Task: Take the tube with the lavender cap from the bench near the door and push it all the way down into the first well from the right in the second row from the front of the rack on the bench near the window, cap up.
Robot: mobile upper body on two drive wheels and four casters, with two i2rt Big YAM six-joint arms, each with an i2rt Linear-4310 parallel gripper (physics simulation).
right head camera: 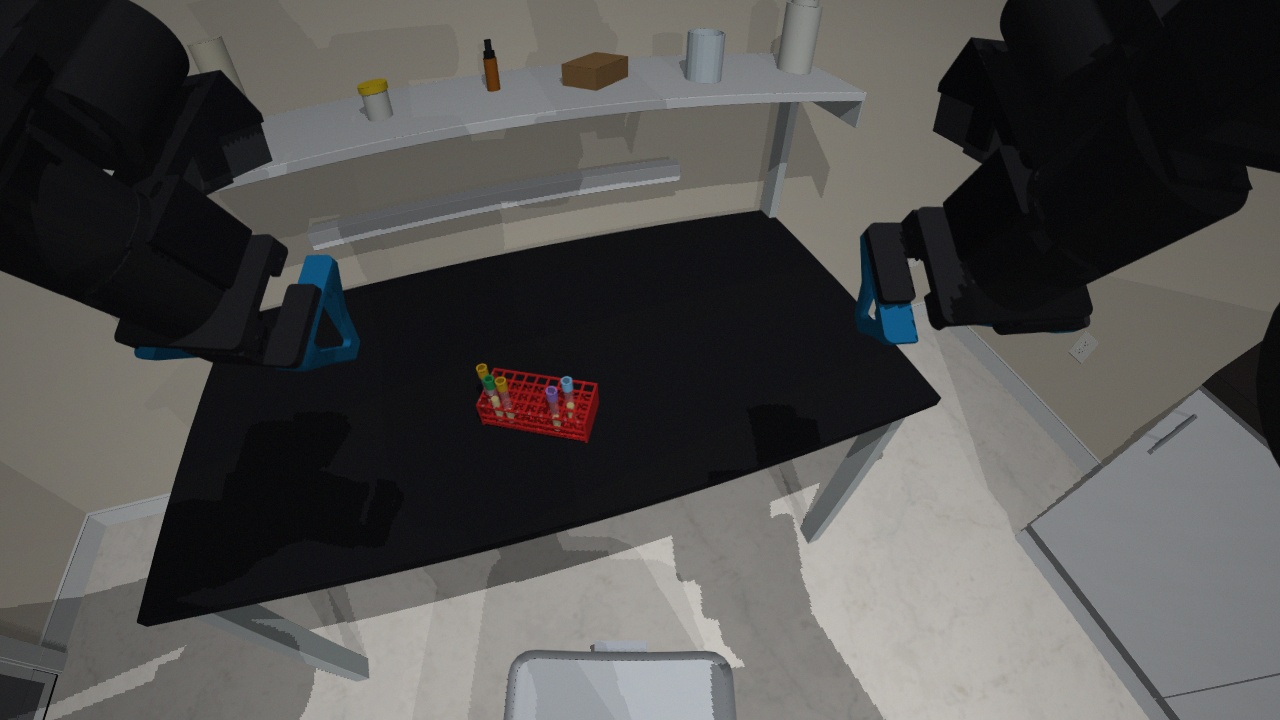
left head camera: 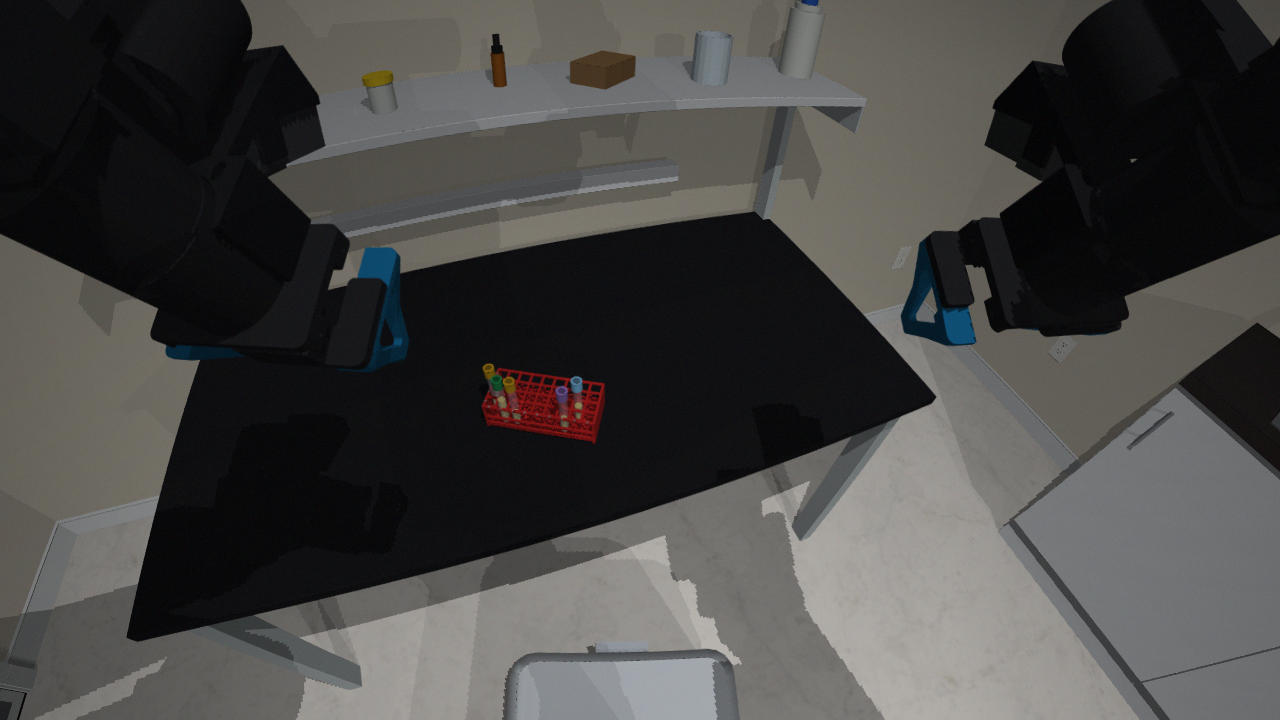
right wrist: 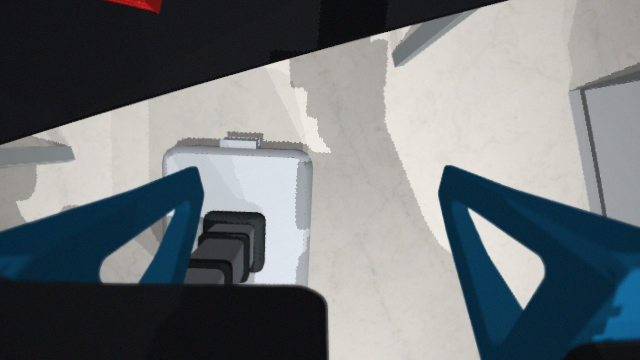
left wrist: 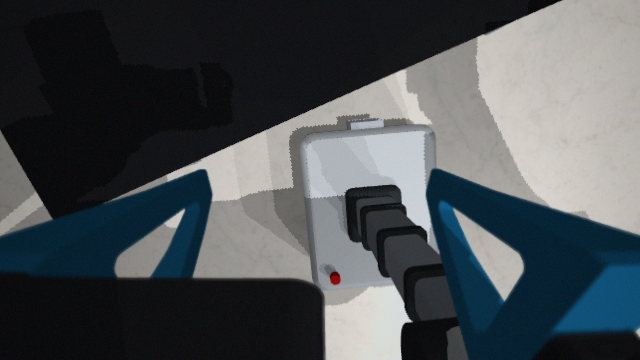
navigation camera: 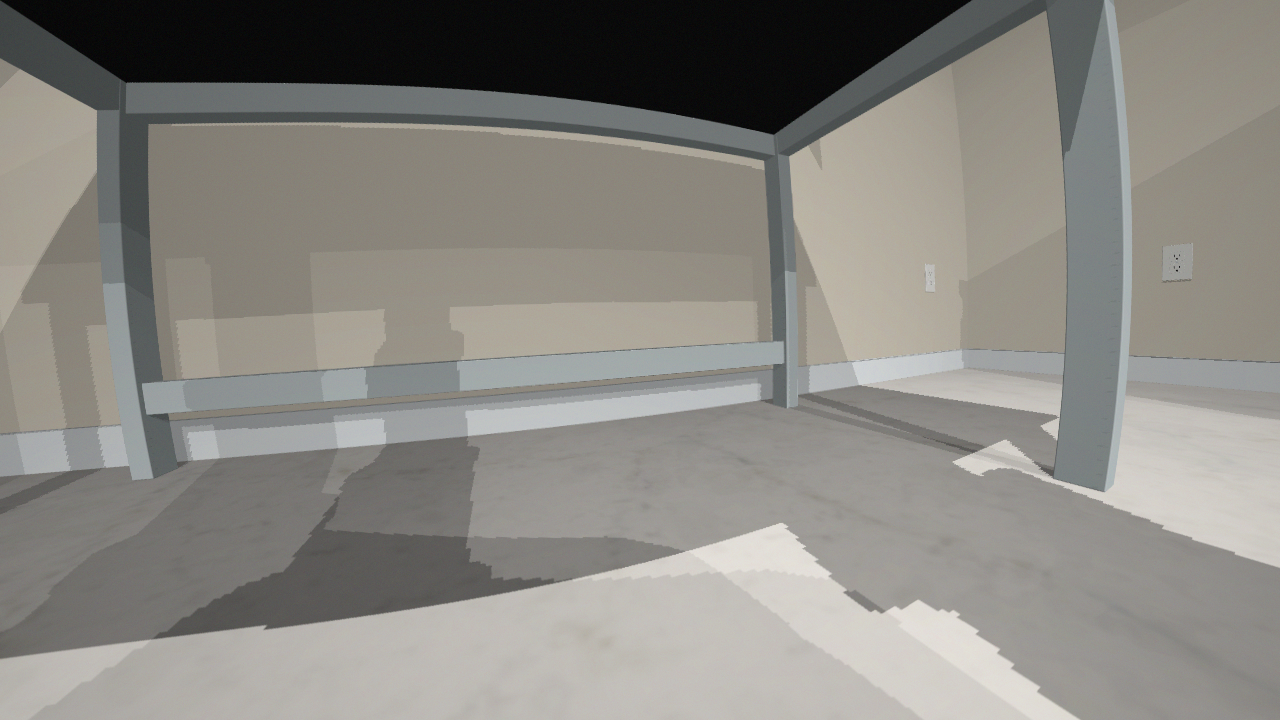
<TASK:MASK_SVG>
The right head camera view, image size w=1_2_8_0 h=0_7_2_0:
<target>left gripper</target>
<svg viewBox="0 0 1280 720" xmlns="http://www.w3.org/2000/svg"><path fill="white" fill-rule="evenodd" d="M66 296L119 318L120 320L114 335L115 341L135 348L135 356L144 360L201 358L212 363L273 367L278 370L309 371L330 364L355 360L360 345L360 339L346 309L338 263L331 256L306 256L298 283L290 284L286 289L276 326L272 329L268 327L269 316L259 311L270 275L272 277L281 276L288 255L287 247L270 234L251 235L234 285L231 289L227 289L146 242L151 224L151 206L148 199L133 189L138 200L138 214L133 232L123 252L108 272L94 285L78 294ZM323 306L343 338L342 346L319 348L314 343Z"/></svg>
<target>right gripper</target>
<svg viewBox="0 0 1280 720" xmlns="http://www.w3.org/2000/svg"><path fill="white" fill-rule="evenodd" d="M1118 269L1109 270L1092 266L1078 258L1069 249L1064 251L1057 243L1053 243L1044 230L1046 228L1043 223L1045 216L1040 205L1037 189L1038 176L1044 163L1028 179L1026 188L1028 215L964 262L958 259L944 207L921 207L919 210L912 210L901 223L870 224L860 236L862 281L855 309L857 330L860 333L875 337L884 345L914 344L918 342L911 301L916 298L907 258L915 258L916 261L920 259L924 263L930 293L924 296L929 322L934 329L940 331L945 327L979 325L993 327L994 331L999 335L1041 332L1070 333L1088 327L1090 325L1089 315L1093 312L1093 306L1087 284ZM874 299L876 306L875 319L870 319L868 312Z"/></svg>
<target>red rack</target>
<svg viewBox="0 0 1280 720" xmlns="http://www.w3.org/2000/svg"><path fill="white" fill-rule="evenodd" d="M493 369L494 379L499 377L497 371L503 372L502 377L514 374L512 380L506 379L512 408L504 409L498 391L501 405L493 407L483 389L476 404L483 425L588 443L599 405L598 383L572 380L582 384L581 390L573 389L573 410L566 408L561 378ZM552 420L561 421L561 426L553 426ZM505 412L515 413L514 419L507 418ZM494 410L503 411L503 416L496 416ZM583 390L585 385L594 386L592 392ZM550 380L559 381L555 386L558 418L551 417L546 398ZM539 378L547 379L545 385L537 384ZM528 376L536 377L534 383L526 382ZM517 374L525 375L523 381L515 380Z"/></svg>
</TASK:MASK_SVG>
